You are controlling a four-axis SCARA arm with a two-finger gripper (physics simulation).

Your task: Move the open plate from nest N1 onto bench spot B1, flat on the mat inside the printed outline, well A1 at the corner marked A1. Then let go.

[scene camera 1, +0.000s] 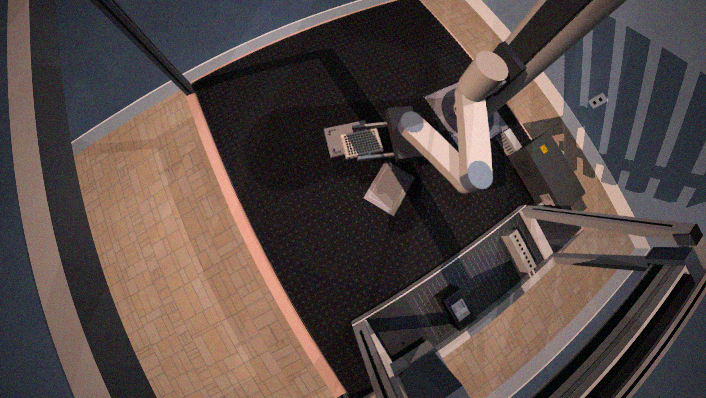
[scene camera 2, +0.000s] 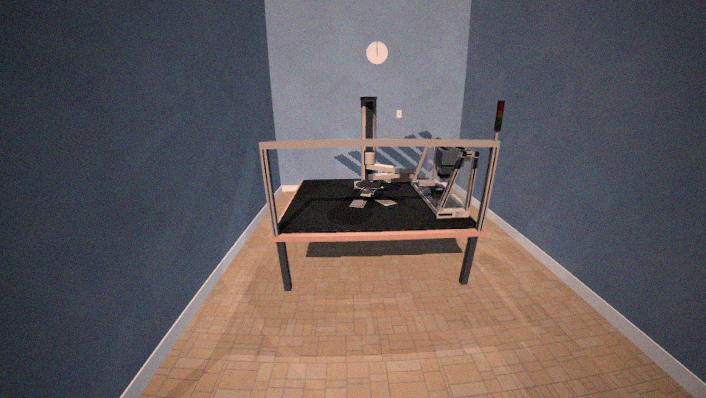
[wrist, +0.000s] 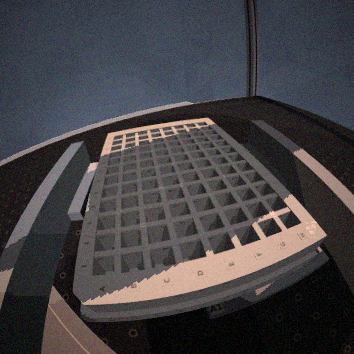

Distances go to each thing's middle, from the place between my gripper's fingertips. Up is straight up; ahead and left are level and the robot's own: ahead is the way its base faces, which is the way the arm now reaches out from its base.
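The plate [scene camera 1: 365, 142] sits 1 cm below my hand, and it is also 1 cm to the left of my hand and 2 cm behind it.
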